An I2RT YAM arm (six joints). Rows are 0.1 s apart.
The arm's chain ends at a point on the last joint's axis. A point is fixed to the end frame.
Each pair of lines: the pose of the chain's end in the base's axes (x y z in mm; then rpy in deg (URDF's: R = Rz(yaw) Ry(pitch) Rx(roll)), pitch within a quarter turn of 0, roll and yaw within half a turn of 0), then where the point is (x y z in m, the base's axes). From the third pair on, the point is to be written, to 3 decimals.
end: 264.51, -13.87, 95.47, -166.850, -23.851, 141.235
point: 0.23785 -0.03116 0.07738
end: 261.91, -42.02, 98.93, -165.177, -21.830, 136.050
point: 0.23409 -0.05793 0.08133
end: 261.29, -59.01, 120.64, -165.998, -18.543, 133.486
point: 0.234 -0.074 0.102
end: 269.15, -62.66, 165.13, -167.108, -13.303, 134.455
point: 0.243 -0.079 0.145
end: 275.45, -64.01, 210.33, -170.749, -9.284, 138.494
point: 0.252 -0.082 0.188
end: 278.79, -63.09, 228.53, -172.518, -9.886, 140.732
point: 0.257 -0.081 0.206
